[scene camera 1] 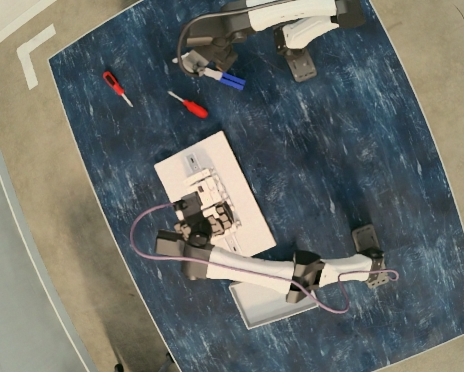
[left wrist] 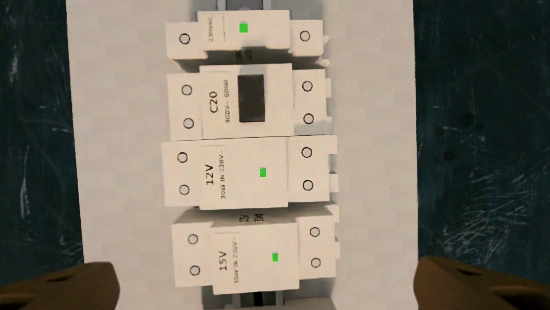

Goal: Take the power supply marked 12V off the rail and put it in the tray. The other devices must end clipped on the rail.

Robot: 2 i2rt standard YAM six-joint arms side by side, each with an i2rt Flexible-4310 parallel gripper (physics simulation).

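Seen in the pictures: left gripper, fingertip midpoint: [scene camera 1: 206, 211] [left wrist: 267, 273]; left arm's base at its link origin: [scene camera 1: 370, 256]; right arm's base at its link origin: [scene camera 1: 294, 49].
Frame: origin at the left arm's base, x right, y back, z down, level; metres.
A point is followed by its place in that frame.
Observation:
The 12V power supply [left wrist: 245, 172] @[x 0.341, y -0.405, z -0.063 m] is on the rail [left wrist: 245, 5] @[x 0.450, y -0.411, z -0.006 m] [scene camera 1: 192, 161] @[x 0.464, y -0.414, z -0.007 m], between the C20 device [left wrist: 215, 102] @[x 0.375, y -0.421, z -0.065 m] and the 15V supply [left wrist: 255, 257] @[x 0.297, y -0.399, z -0.062 m]. It touches or nearly touches the C20 device; a gap shows between it and the 15V supply. The 230VAC device [left wrist: 245, 30] @[x 0.411, y -0.408, z -0.065 m] sits beyond the C20. My left gripper [scene camera 1: 205, 224] [left wrist: 267, 273] @[x 0.317, y -0.396, z -0.123 m] is open above the row, its fingers on either side of the 15V end, and hides part of the row in the scene view. The tray [scene camera 1: 241, 316] @[x -0.050, y -0.443, z -0.024 m] lies partly under my left arm. My right gripper [scene camera 1: 202, 69] is at the top; its fingers are unclear.
A white board [scene camera 1: 252, 210] @[x 0.262, y -0.295, z -0.006 m] [left wrist: 370, 150] @[x 0.354, y -0.319, z -0.006 m] carries the rail. Two red-handled screwdrivers [scene camera 1: 196, 108] @[x 0.610, y -0.343, z -0.010 m] [scene camera 1: 112, 81] @[x 0.813, y -0.577, z -0.011 m] lie on the blue mat [scene camera 1: 320, 165] @[x 0.317, y -0.058, z 0.014 m] above the board. A blue-handled tool [scene camera 1: 232, 81] @[x 0.644, y -0.214, z 0.002 m] shows beside my right gripper. Part of another white device shows at the left wrist view's bottom edge.

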